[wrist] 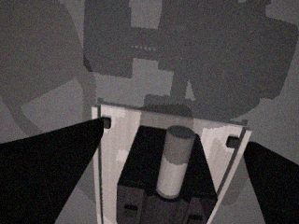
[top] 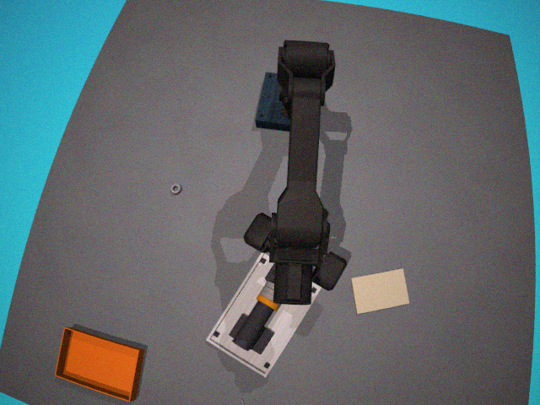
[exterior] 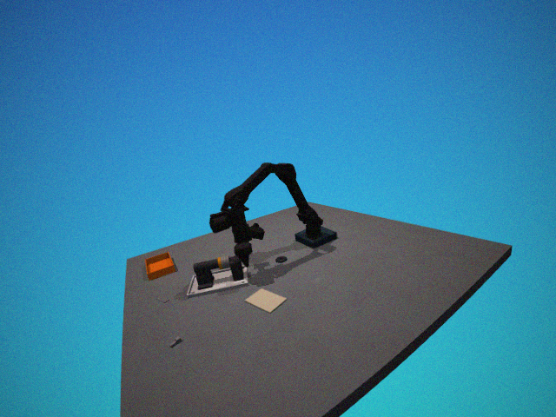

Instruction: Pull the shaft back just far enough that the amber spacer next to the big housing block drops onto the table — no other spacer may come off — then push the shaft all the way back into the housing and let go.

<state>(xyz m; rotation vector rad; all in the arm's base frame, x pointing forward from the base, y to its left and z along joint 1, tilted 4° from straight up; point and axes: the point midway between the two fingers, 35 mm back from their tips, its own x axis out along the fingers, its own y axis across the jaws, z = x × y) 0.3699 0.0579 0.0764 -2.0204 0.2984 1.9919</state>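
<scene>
The grey spacer lies 8 cm ahead of my gripper tip, 3 cm to the right of it and 2 cm above it. Round my gripper tip: pad (3 cm ahead, 20 cm to the left, 6 cm below); shaft (8 cm ahead, 3 cm to the right, 2 cm above); amber spacer (10 cm ahead, 3 cm to the right, 2 cm above).
</scene>
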